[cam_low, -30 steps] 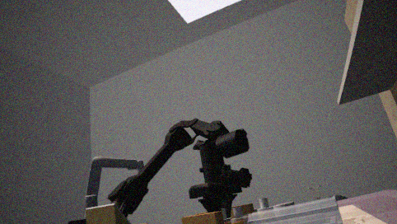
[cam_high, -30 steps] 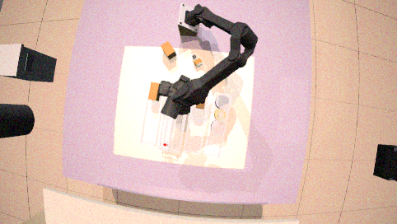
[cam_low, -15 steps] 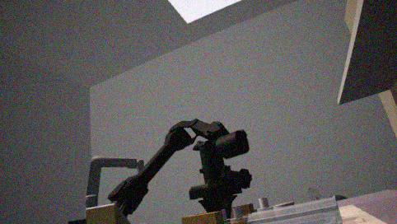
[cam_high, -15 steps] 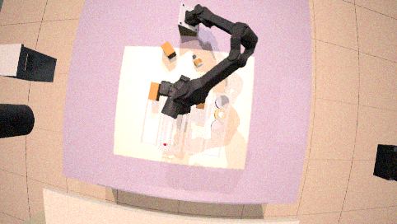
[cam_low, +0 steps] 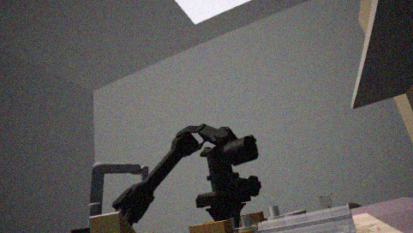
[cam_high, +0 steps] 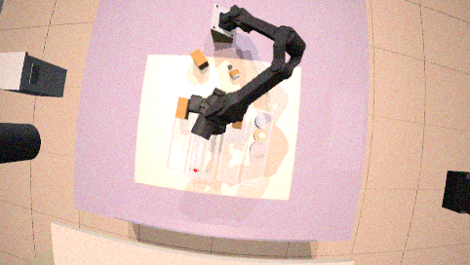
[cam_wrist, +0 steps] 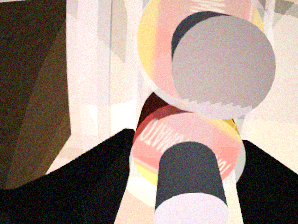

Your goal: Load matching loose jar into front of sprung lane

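Right now the small bottle is 160 mm behind my gripper tip, 40 mm to the left of it and 10 mm below it. Round my gripper tip: red mark 220 mm ahead, 60 mm to the right, 40 mm above; clear lane 140 mm ahead, 40 mm to the right, 10 mm below.
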